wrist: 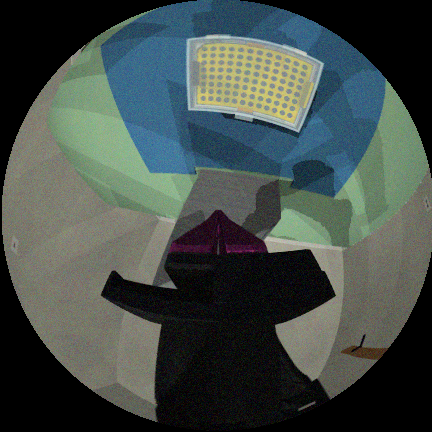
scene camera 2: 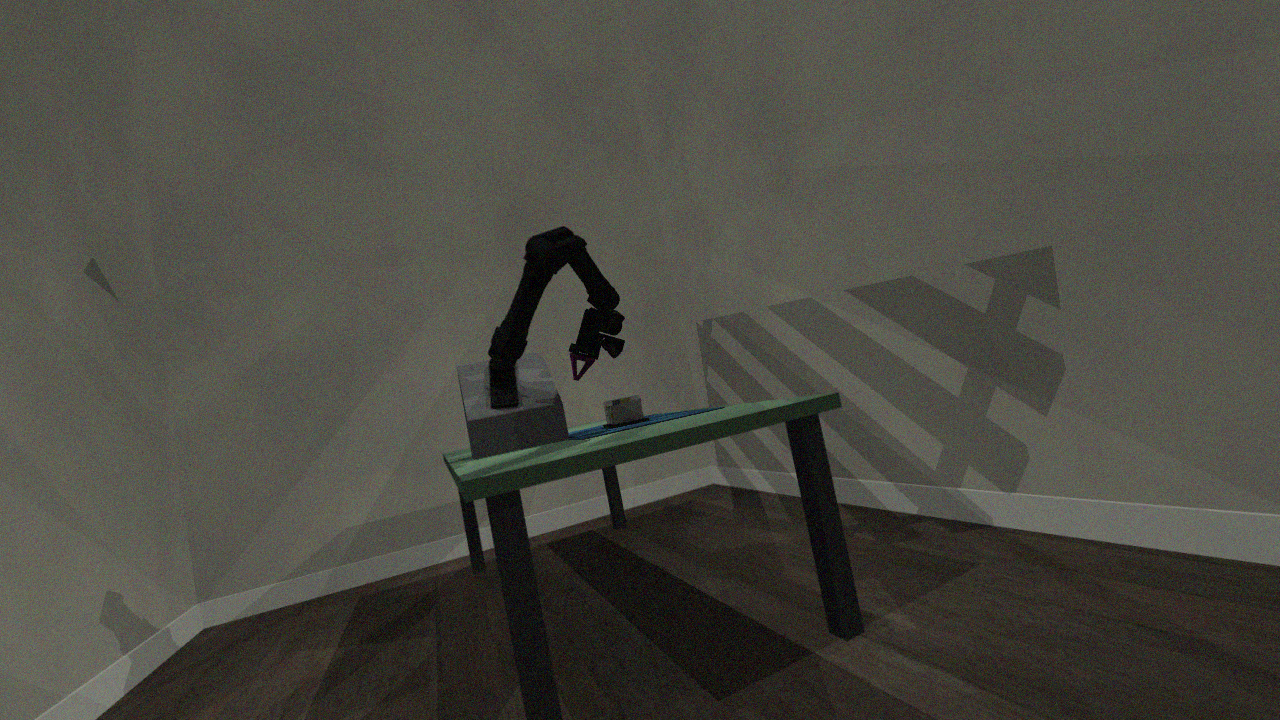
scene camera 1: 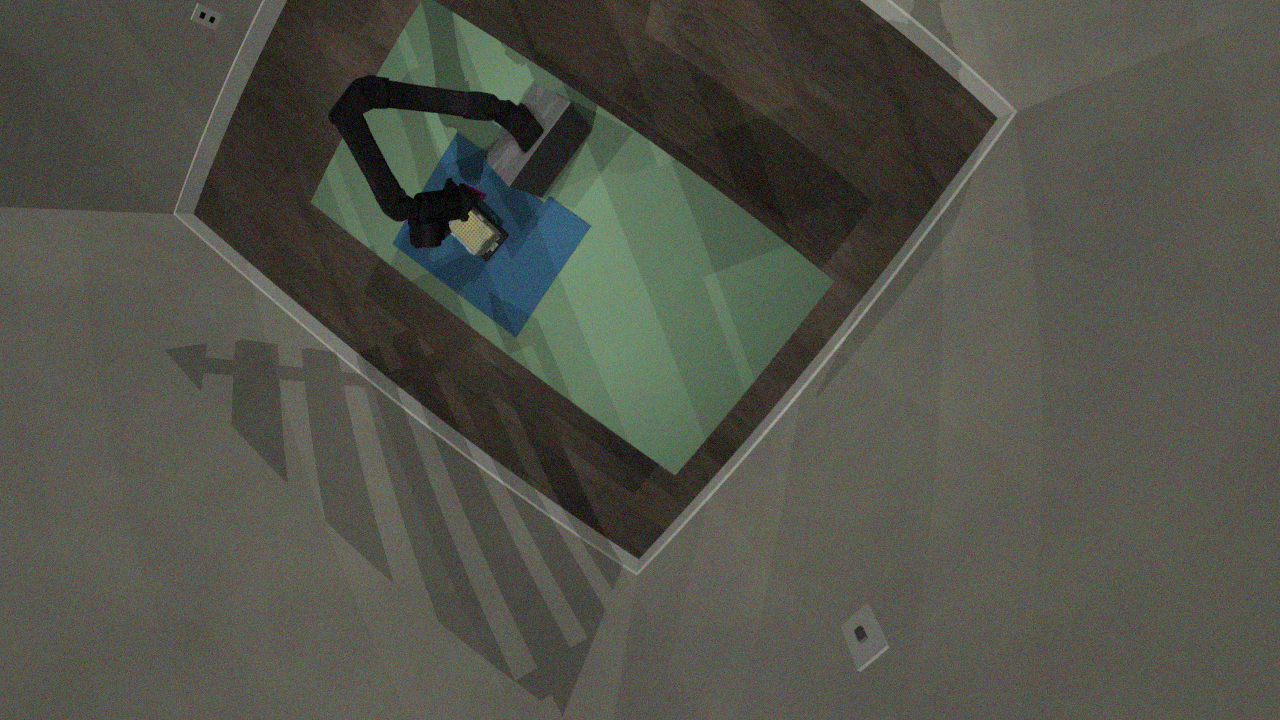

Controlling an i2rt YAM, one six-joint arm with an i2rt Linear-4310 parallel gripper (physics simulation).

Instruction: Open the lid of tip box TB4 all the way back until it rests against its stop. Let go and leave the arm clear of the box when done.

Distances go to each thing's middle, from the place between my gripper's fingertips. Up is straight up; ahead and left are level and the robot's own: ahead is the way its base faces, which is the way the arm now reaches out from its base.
Right now my hand is 120 mm short of the tip box lid [scene camera 1: 473,234] and 80 mm above it.
